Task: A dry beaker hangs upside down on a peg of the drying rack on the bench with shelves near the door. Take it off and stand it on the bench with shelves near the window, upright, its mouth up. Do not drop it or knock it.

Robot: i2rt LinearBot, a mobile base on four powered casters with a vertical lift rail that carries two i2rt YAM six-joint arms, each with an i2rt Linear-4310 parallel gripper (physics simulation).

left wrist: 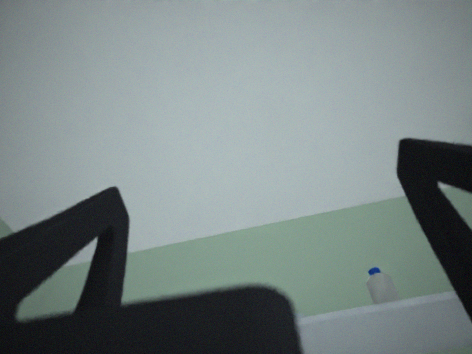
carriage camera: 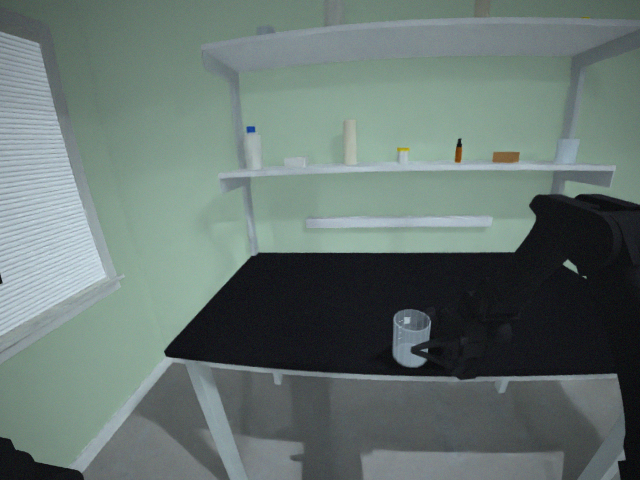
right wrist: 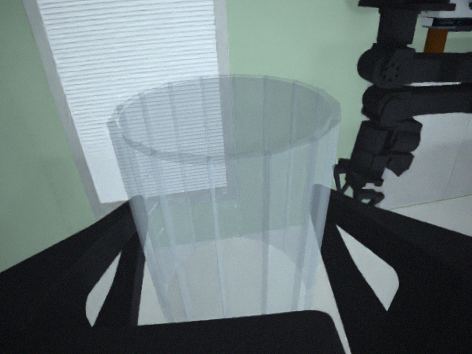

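Where they show: left gripper, fingertip midpoint: (left wrist: 257,179); right gripper, fingertip midpoint: (carriage camera: 405,337) (right wrist: 229,202); left arm's base at its link origin: (right wrist: 400,1).
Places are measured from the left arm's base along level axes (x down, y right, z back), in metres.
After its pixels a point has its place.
The clear beaker (carriage camera: 411,338) {y 0.454, x -0.089, z -0.310 m} (right wrist: 230,200) {y 0.500, x -0.027, z -0.346 m} is upright, its mouth up, in the carriage and right wrist views. My right gripper (carriage camera: 421,333) (right wrist: 229,202) {y 0.454, x -0.061, z -0.344 m} is shut on it, one finger on each side of its wall. In the carriage view the beaker appears over the front part of the black-topped bench (carriage camera: 289,310) {y 0.151, x 0.095, z -0.668 m}, close to its front edge; whether its base touches the top cannot be told. My left gripper (left wrist: 257,179) {y 0.001, x -0.433, z -0.041 m} is open and empty, away from the beaker and facing the ceiling and upper wall. The drying rack does not show.
A window with blinds (carriage camera: 46,180) {y -0.984, x -0.402, z -0.915 m} (right wrist: 140,90) is left of the bench. A shelf (carriage camera: 429,166) {y 0.655, x -0.357, z -0.853 m} above the bench holds a blue-capped bottle (carriage camera: 252,149) {y -0.020, x -0.445, z -1.034 m} (left wrist: 382,288) {y 0.332, x -0.914, z -0.979 m}, a cream cylinder (carriage camera: 349,142) {y 0.387, x -0.451, z -1.044 m} and several small items. A higher shelf (carriage camera: 413,38) {y 0.616, x -0.801, z -0.958 m} is above it. My left arm (right wrist: 385,70) {y 0.039, x -0.110, z -0.032 m} shows in the right wrist view.
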